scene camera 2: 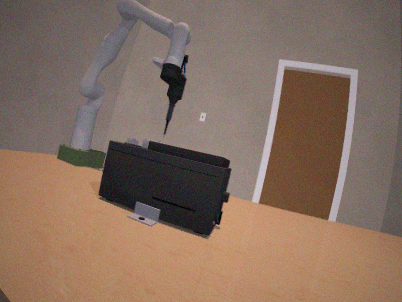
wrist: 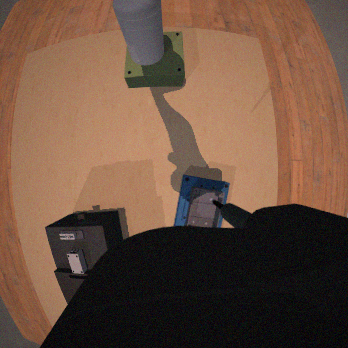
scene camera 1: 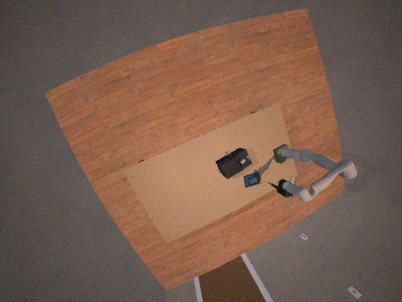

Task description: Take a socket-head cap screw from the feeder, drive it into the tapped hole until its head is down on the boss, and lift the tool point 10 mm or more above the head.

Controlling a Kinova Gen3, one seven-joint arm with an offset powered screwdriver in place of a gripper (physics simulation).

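Note:
The black feeder box [scene camera 1: 233, 164] [scene camera 2: 162, 185] [wrist: 92, 242] stands on the mat. Beside it, a blue base [scene camera 1: 246, 183] [wrist: 185, 200] carries a grey block [scene camera 1: 253, 180] [wrist: 203, 209] with small light spots on its top; its lower part is hidden in the wrist view. My screwdriver [scene camera 1: 269, 183] [scene camera 2: 165, 135] [wrist: 215, 202] points down. Its tip overlaps the block's upper right part in the wrist view. In scene camera 2 the tip shows above the feeder's top edge, in the air. A tiny light spot lies beside the tip in the wrist view; whether a screw is on the bit is too small to tell.
The arm's green base block [scene camera 1: 281, 153] [scene camera 2: 81, 156] [wrist: 155, 80] stands at the mat's end. A small grey bracket [scene camera 2: 146, 214] sits at the feeder's foot. The tan mat [scene camera 1: 175, 200] [wrist: 75, 125] lies on the wooden surface [scene camera 1: 150, 100]. A door [scene camera 2: 307, 145] is in the wall behind.

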